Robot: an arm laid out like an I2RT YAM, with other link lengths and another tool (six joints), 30 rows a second.
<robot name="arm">
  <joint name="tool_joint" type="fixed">
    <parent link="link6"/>
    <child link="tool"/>
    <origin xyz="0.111 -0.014 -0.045" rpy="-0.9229 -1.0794 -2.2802"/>
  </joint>
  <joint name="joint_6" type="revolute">
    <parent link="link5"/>
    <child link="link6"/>
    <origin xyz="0.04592 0 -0.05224"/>
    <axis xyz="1 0 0"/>
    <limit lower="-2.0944" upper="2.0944"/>
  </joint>
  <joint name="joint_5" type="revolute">
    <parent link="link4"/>
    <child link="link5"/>
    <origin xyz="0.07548 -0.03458 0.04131"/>
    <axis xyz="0 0 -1"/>
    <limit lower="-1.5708" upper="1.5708"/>
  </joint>
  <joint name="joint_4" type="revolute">
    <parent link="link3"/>
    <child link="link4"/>
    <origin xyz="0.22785 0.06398 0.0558"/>
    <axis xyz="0 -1 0"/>
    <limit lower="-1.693" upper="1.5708"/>
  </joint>
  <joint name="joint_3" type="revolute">
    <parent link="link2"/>
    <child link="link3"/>
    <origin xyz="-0.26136 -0.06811 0"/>
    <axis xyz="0 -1 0"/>
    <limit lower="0" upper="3.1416"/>
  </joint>
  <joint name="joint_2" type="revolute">
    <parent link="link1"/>
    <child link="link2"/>
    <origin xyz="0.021 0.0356 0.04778"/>
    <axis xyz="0 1 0"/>
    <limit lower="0" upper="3.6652"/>
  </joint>
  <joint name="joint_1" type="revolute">
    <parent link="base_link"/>
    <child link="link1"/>
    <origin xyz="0 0 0.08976"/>
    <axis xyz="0 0 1"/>
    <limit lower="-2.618" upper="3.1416"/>
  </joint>
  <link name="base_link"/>
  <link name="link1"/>
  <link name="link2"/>
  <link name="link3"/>
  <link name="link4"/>
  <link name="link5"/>
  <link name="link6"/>
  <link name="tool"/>
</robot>
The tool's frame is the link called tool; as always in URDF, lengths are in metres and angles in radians.
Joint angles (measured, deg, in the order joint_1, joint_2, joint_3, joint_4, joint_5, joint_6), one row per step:
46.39, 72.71, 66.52, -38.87, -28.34, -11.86
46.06, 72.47, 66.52, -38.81, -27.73, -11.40
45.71, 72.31, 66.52, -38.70, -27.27, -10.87
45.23, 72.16, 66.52, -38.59, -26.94, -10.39
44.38, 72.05, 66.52, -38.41, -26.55, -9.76
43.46, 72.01, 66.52, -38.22, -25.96, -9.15
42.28, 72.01, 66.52, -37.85, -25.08, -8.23
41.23, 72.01, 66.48, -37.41, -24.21, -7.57
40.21, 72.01, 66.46, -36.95, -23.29, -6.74
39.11, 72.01, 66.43, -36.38, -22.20, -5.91
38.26, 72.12, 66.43, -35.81, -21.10, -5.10
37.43, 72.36, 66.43, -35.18, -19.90, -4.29
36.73, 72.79, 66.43, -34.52, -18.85, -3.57
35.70, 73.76, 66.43, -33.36, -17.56, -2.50
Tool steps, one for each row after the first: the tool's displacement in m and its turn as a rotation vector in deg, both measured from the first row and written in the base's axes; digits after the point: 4 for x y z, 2 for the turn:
0.0024, -0.0019, 0.0009, -0.04, -0.16, -1.05
0.0046, -0.0034, 0.0016, -0.01, -0.17, -2.06
0.0072, -0.0052, 0.0023, 0.07, -0.14, -3.07
0.0115, -0.0080, 0.0029, 0.16, -0.05, -4.59
0.0166, -0.0112, 0.0032, 0.12, -0.04, -6.32
0.0237, -0.0154, 0.0034, 0.10, -0.03, -8.71
0.0304, -0.0193, 0.0037, 0.08, -0.23, -10.80
0.0369, -0.0233, 0.0040, 0.11, -0.35, -13.01
0.0443, -0.0277, 0.0046, 0.14, -0.62, -15.43
0.0509, -0.0313, 0.0048, 0.13, -0.86, -17.61
0.0579, -0.0349, 0.0045, 0.04, -1.10, -19.84
0.0643, -0.0377, 0.0034, -0.11, -1.23, -21.77
0.0742, -0.0409, 0.0006, -0.29, -1.18, -24.44

